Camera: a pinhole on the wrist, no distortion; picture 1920 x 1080 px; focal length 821.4 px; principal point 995.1 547.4 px. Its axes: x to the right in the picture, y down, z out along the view. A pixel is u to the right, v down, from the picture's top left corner.
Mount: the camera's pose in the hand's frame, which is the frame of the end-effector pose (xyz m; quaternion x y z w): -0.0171 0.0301 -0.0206 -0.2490 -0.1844 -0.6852 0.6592
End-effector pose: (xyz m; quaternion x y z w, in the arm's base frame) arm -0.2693 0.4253 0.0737 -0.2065 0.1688 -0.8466 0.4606
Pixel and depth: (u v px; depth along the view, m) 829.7 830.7 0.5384
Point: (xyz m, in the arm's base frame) 0.0901 -0.0123 0.2062
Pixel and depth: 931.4 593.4 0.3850
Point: 0.0435 0.2199 0.1830
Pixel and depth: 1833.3 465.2 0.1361
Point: -0.1756 0.4258 0.2186
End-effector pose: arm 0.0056 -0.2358 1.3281 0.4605 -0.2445 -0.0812 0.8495
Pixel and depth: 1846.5 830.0 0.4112
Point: -0.1168 -0.7510 1.5634
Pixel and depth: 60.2 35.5 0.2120
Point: -0.1446 -0.0035 1.5879
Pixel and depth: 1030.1 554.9 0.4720
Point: -0.1730 -0.3624 1.7458
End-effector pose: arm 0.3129 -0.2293 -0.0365 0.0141 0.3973 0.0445 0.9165
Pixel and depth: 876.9 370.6 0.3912
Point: 0.4451 0.0745 0.2115
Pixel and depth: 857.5 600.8 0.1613
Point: 0.3770 -0.0831 0.0293
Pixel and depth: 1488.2 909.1 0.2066
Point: 0.5276 -0.1751 0.0436
